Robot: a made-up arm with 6 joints.
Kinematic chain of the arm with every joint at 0, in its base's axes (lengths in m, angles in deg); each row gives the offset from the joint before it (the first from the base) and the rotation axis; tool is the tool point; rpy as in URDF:
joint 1: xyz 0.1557 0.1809 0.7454 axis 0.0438 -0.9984 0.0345
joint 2: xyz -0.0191 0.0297 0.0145 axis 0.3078 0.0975 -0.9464
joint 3: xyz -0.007 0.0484 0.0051 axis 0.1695 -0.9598 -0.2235
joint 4: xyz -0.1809 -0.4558 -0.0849 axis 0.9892 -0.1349 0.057
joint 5: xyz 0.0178 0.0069 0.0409 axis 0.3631 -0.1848 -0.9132
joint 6: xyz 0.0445 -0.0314 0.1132 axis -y
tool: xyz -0.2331 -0.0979 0.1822 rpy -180 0 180
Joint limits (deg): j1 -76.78..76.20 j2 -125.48..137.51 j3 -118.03..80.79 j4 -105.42..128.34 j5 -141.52..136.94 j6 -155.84..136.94
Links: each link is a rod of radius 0.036 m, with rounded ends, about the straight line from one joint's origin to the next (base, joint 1, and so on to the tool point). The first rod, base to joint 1, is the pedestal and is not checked.
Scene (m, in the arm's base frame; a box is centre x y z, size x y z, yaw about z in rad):
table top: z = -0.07
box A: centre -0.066 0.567 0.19 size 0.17 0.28 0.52 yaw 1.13
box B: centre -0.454 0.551 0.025 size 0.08 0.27 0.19 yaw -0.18
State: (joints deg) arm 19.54 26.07 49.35 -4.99 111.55 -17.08
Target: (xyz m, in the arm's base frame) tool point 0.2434 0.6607 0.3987
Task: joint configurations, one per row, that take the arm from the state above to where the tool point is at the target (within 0.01 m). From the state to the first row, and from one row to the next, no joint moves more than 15 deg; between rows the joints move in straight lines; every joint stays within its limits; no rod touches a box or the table.
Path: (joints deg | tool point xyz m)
1: 24.13 25.48 59.83 0.88 107.72 -21.08 | -0.1813 0.2894 0.2270
2: 28.71 24.89 70.31 6.74 103.88 -25.08 | -0.0553 0.2609 0.1149
3: 33.30 24.30 80.79 12.61 100.05 -29.08 | 0.1086 0.2204 0.0396
4: 36.90 35.82 78.81 6.86 103.53 -27.97 | 0.1221 0.3671 0.0876
5: 40.50 47.33 76.83 1.11 107.01 -26.85 | 0.1545 0.4957 0.1675
6: 44.11 58.85 74.84 -4.63 110.50 -25.74 | 0.1975 0.5958 0.2740
7: 47.71 70.36 72.86 -10.38 113.98 -24.62 | 0.2434 0.6607 0.3987

